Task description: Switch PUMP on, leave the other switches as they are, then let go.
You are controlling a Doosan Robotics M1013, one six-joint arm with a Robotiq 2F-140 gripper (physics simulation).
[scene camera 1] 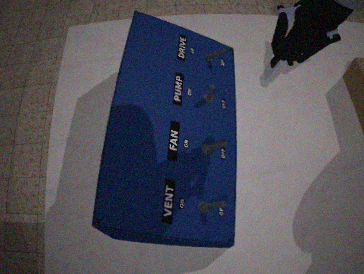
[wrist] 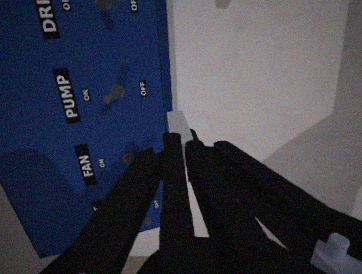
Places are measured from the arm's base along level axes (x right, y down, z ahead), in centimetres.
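Pixels of known places: gripper, fingertip midpoint: [scene camera 1: 267, 76] [wrist: 175, 123].
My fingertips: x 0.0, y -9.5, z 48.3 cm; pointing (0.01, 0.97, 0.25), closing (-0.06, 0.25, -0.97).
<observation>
Behind a point stands the place of what it marks.
The blue panel [scene camera 1: 145, 90] {x 0.0, y -4.6, z 72.2 cm} [wrist: 30, 100] {x 2.9, y -3.7, z 70.0 cm} carries four lever switches. The PUMP switch [scene camera 1: 210, 93] {x 1.2, y -1.3, z 58.9 cm} [wrist: 113, 94] {x 2.1, y -1.7, z 58.2 cm} stands at a different angle from the others, and in the wrist view its tip leans toward ON. In the scene view, the DRIVE switch [scene camera 1: 216, 54] {x 13.1, y -0.5, z 56.5 cm}, FAN switch [scene camera 1: 215, 146] {x -10.6, y -0.8, z 58.7 cm} and VENT switch [scene camera 1: 213, 205] {x -22.4, y -1.0, z 59.7 cm} point toward their OFF marks. My gripper [scene camera 1: 267, 77] {x 0.0, y -9.5, z 48.3 cm} [wrist: 175, 123] {x 0.0, y -9.5, z 48.3 cm} is shut with nothing between its fingers. It is beyond the panel's OFF-side edge, apart from the PUMP switch. In the wrist view its fingers partly cover the panel's lower part.
The panel stands on a pale tabletop [scene camera 1: 280, 200] {x -19.5, y 10.8, z 42.5 cm} [wrist: 250, 65] {x 2.2, y 10.8, z 37.9 cm}. Shadows fall across the panel's lower half and the tabletop. A tiled floor [scene camera 1: 25, 125] shows at the left and along the top of the scene view.
</observation>
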